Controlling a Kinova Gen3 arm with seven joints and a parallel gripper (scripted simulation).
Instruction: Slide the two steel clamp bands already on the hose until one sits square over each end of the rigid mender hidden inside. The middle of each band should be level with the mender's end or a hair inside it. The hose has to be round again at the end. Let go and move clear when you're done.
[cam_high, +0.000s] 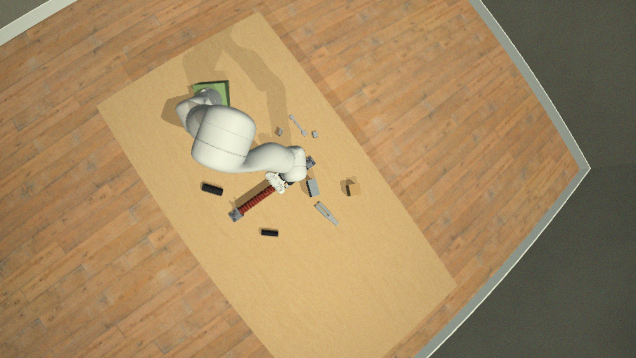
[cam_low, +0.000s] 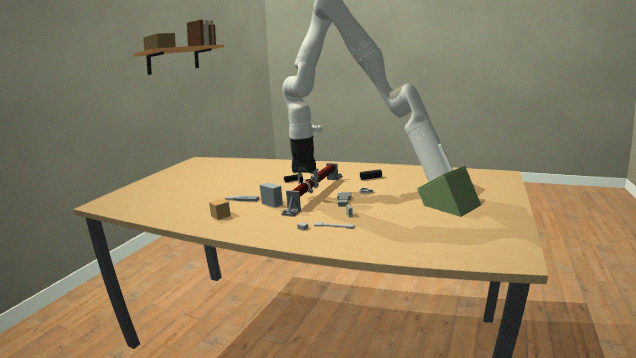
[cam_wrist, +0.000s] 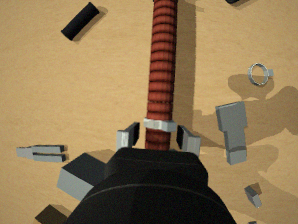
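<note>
The grey block lies 110 mm ahead of my hand, 70 mm to the left of it and 20 mm below it. Also, from my hand: wrench (230 mm to the left, 130 mm behind, 60 mm below); wooden cube (250 mm ahead, 190 mm to the left, 30 mm below).
</note>
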